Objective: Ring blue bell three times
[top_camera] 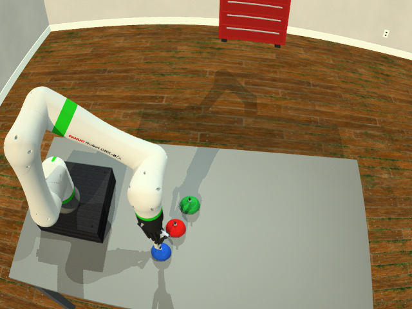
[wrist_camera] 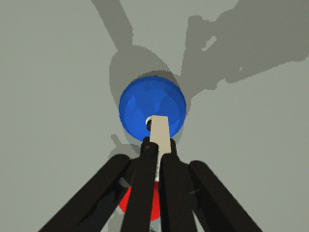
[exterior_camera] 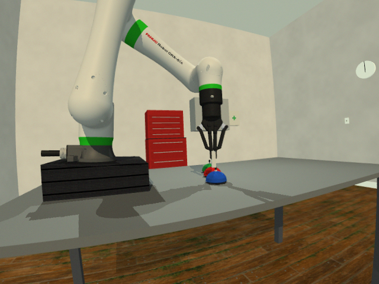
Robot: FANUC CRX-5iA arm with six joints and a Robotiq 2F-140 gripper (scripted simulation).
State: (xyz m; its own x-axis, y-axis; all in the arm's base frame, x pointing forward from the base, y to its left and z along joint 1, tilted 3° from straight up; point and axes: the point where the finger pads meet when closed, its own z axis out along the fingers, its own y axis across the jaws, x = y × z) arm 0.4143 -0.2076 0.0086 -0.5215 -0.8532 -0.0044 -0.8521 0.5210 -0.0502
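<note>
My gripper is now 60 mm above the blue bell and 10 mm short of it. Also, from my hand: red bell 110 mm to the left, 70 mm ahead, 60 mm below; green bell 220 mm to the left, 140 mm ahead, 60 mm below.
</note>
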